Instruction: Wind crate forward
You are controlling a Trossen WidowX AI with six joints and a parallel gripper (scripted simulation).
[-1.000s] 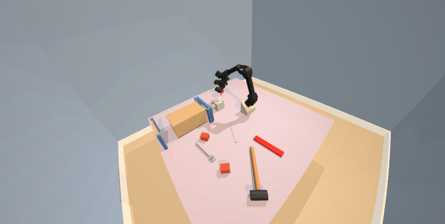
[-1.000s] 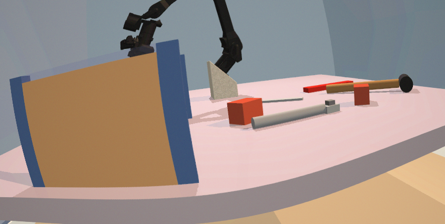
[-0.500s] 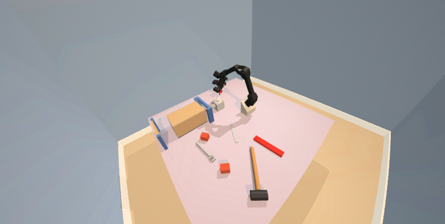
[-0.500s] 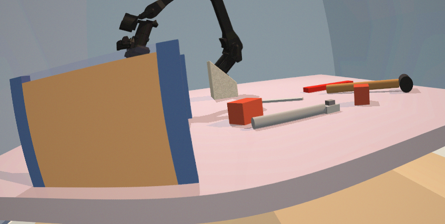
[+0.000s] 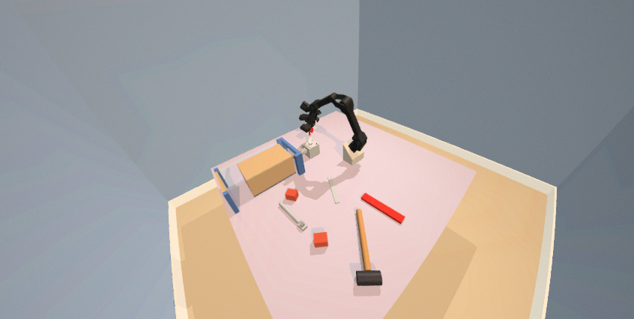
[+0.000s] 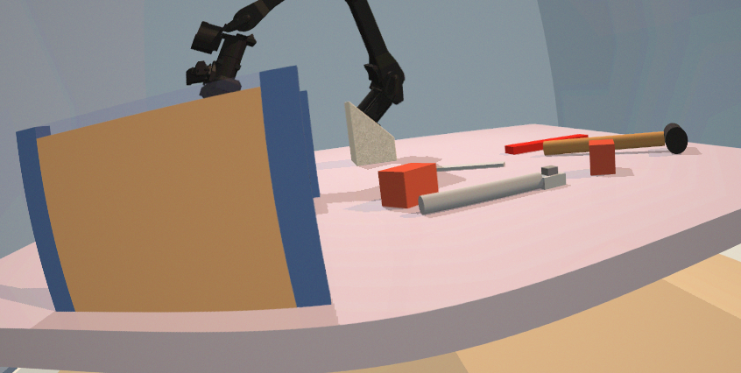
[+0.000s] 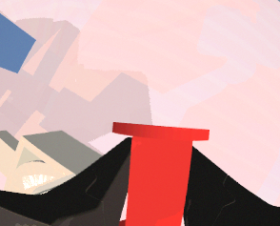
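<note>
Right now my gripper tip is 4 cm to the right of the pale crank arm, 3 cm above it and 2 cm short of it. From my gripper tip the other things lie so: red knob 2 cm to the left; pale winch 10 cm below, 8 cm to the left, 5 cm ahead; blue frame 22 cm ahead, 7 cm to the left, 2 cm below.
</note>
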